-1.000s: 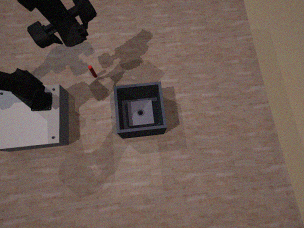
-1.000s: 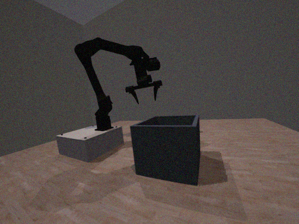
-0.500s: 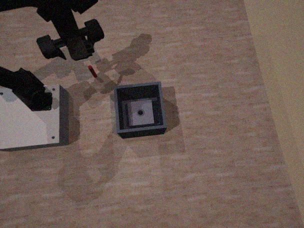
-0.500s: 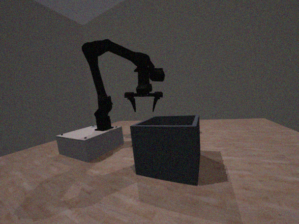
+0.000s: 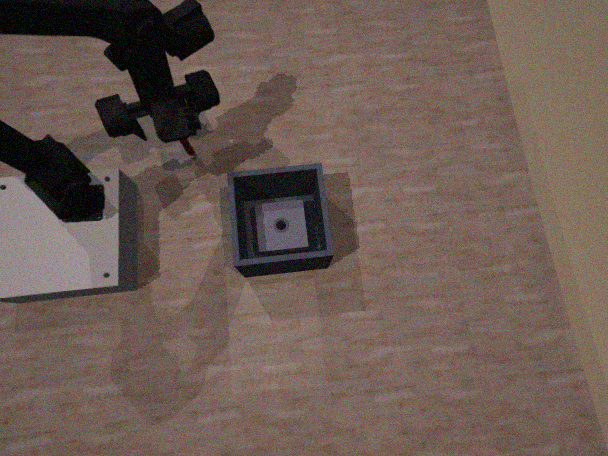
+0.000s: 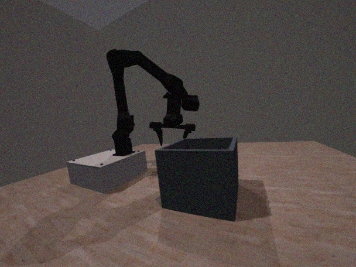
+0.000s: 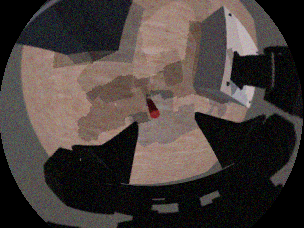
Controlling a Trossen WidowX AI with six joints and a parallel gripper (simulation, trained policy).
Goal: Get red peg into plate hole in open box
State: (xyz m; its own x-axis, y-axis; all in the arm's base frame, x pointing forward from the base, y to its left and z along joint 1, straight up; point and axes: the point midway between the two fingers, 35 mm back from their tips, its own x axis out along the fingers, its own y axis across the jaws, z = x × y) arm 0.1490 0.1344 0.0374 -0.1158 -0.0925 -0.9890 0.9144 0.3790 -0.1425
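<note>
Right now the red peg is 20 mm ahead of my gripper tip and 50 mm below it. From my gripper tip the other things lie so: light plate: 200 mm ahead, 180 mm to the right, 40 mm below.
</note>
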